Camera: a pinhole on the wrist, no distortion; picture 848 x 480 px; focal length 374.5 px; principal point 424.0 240.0 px. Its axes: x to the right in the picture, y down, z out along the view. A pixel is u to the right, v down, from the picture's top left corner.
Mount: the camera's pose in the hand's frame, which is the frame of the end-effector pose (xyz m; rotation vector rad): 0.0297 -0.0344 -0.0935 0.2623 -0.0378 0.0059
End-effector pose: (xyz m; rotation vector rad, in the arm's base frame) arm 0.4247 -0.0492 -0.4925 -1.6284 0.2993 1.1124
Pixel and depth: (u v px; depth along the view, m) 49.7 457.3 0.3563
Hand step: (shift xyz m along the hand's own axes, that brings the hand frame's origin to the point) -0.3414 0.0725 0.2904
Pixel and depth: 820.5 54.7 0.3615
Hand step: 0.4009 -0.3006 0.2236
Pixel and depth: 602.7 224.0 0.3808
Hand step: 0.1975 -0.1487 0.2767
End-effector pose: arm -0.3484 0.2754 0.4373 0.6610 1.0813 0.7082
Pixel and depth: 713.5 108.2 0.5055
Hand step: 0.4036 -0.3370 0.3632
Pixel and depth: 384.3 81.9 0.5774
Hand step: -0.0500 -0.4196 0.3982
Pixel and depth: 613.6 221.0 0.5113
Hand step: 0.2699 -0.1918 0.4031
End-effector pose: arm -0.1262 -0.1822 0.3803 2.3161 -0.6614 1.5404
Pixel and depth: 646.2 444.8 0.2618
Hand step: 0.1738 0.0361 0.2022
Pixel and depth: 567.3 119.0 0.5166
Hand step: 0.2101 -0.3294 0.3694
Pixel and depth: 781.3 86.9 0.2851
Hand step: 0.2923 -0.2207 0.1618
